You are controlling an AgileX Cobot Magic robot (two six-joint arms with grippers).
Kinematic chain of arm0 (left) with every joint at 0, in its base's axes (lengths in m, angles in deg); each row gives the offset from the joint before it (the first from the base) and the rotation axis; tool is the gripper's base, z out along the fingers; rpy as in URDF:
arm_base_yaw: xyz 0 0 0.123 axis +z
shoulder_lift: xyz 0 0 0 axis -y
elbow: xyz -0.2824 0 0.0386 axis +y
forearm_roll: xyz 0.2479 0 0.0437 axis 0.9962 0 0.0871
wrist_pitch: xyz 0 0 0 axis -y
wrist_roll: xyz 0.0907 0 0.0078 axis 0.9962 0 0.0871
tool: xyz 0 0 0 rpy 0 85 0
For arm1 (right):
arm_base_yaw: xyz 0 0 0.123 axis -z
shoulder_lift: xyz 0 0 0 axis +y
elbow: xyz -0.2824 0 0.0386 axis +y
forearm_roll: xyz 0.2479 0 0.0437 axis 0.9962 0 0.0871
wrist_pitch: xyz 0 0 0 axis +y
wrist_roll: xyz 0.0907 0 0.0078 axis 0.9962 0 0.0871
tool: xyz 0 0 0 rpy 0 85 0
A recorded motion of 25 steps. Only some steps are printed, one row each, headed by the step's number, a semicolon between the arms.
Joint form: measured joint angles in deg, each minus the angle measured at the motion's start. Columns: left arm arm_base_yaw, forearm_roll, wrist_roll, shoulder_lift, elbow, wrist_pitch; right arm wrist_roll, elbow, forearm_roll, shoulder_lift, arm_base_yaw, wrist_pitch.
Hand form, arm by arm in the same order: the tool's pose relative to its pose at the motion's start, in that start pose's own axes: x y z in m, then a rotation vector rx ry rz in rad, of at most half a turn. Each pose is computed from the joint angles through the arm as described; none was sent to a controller.
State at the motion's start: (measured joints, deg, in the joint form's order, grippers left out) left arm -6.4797 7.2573 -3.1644 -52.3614 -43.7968 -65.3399; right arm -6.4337 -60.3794 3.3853 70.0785 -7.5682 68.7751
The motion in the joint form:
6: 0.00 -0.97 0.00 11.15 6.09 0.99; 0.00 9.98 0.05 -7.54 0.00 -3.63
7: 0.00 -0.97 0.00 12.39 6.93 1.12; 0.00 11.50 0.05 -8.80 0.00 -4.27
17: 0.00 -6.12 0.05 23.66 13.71 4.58; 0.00 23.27 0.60 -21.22 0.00 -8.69
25: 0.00 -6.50 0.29 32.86 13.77 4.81; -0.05 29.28 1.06 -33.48 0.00 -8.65
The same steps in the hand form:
6: 0.0376 -0.0005 -0.0081 0.0167 -0.1042 -0.0166; 0.0387 0.0029 0.0098 0.0025 -0.0207 0.0027
7: 0.0421 -0.0005 -0.0078 0.0168 -0.1134 -0.0174; 0.0447 0.0034 0.0112 0.0034 -0.0273 0.0029
17: 0.0758 -0.0082 -0.0047 0.1031 -0.2479 -0.0588; 0.0961 0.0082 0.0193 0.0046 -0.1162 0.0066
25: 0.0946 -0.0067 -0.0219 0.1115 -0.4111 -0.0671; 0.1350 0.0126 0.0149 0.0065 -0.2248 0.0026

